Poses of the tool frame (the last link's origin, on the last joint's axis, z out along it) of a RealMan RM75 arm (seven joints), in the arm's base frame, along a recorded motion.
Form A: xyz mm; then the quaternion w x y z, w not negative.
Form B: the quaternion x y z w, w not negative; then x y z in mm. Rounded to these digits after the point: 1 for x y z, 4 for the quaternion.
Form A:
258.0 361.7 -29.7 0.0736 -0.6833 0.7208 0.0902
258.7 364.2 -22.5 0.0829 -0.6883 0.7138 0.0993
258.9 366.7 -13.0 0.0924 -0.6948 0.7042 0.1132
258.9 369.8 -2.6 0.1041 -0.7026 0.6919 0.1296
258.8 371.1 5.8 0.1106 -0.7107 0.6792 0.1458
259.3 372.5 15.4 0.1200 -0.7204 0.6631 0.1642
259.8 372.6 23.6 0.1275 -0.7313 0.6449 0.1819
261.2 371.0 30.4 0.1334 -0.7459 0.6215 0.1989
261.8 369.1 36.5 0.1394 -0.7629 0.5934 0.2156
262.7 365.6 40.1 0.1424 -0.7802 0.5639 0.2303
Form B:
-0.6833 0.7208 0.0902 0.0736 258.0 361.7 -29.7
-0.6883 0.7138 0.0993 0.0829 258.7 364.2 -22.5
-0.6948 0.7042 0.1132 0.0924 258.9 366.7 -13.0
-0.7026 0.6919 0.1296 0.1041 258.9 369.8 -2.6
-0.7107 0.6792 0.1458 0.1106 258.8 371.1 5.8
-0.7204 0.6631 0.1642 0.1200 259.3 372.5 15.4
-0.7313 0.6449 0.1819 0.1275 259.8 372.6 23.6
-0.7459 0.6215 0.1989 0.1334 261.2 371.0 30.4
-0.7629 0.5934 0.2156 0.1394 261.8 369.1 36.5
-0.7802 0.5639 0.2303 0.1424 262.7 365.6 40.1

